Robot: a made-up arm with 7 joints. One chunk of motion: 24 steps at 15 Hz.
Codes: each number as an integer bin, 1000 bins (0 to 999) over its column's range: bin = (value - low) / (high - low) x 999, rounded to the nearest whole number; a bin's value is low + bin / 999 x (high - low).
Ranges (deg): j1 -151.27..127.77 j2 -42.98..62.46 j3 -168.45..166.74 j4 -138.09..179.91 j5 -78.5..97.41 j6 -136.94..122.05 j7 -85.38..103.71
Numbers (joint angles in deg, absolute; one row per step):
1: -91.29 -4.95 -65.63 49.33 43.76 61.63 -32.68
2: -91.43 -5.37 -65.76 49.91 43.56 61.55 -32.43
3: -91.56 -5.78 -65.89 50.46 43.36 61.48 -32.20
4: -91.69 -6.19 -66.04 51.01 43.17 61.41 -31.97
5: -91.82 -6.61 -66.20 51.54 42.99 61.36 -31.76
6: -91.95 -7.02 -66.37 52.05 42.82 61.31 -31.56
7: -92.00 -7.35 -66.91 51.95 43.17 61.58 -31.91
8: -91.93 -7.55 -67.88 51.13 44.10 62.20 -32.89
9: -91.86 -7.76 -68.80 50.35 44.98 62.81 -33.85
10: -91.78 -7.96 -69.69 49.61 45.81 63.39 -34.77
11: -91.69 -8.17 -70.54 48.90 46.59 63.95 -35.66
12: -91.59 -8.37 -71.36 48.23 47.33 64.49 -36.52
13: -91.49 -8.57 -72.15 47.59 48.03 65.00 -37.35
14: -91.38 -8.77 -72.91 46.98 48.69 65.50 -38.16
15: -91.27 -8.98 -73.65 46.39 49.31 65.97 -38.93
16: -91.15 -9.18 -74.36 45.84 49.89 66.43 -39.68
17: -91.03 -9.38 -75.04 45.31 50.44 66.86 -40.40
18: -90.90 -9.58 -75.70 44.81 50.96 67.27 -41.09
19: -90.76 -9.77 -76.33 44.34 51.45 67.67 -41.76
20: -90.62 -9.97 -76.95 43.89 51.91 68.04 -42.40
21: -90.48 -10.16 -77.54 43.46 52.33 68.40 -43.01
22: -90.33 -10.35 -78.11 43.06 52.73 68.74 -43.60
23: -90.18 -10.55 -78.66 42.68 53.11 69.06 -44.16
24: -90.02 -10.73 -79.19 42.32 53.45 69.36 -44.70
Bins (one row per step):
1: 215 360 306 589 694 766 278
2: 214 356 306 591 693 766 280
3: 214 352 306 592 692 765 281
4: 213 349 305 594 691 765 282
5: 213 345 305 596 690 765 283
6: 212 341 304 597 689 765 284
7: 212 338 303 597 691 766 282
8: 212 336 300 594 696 768 277
9: 213 334 297 592 701 770 272
10: 213 332 294 590 706 773 267
11: 213 330 292 587 710 775 263
12: 214 328 289 585 715 777 258
13: 214 326 287 583 719 779 254
14: 214 324 285 581 722 781 249
15: 215 322 283 580 726 783 245
16: 215 320 280 578 729 784 241
17: 216 318 278 576 732 786 238
18: 216 316 276 575 735 788 234
19: 217 315 275 573 738 789 230
20: 217 313 273 572 741 791 227
21: 218 311 271 570 743 792 224
22: 218 309 269 569 745 793 221
23: 219 307 268 568 747 795 218
24: 219 306 266 567 749 796 215

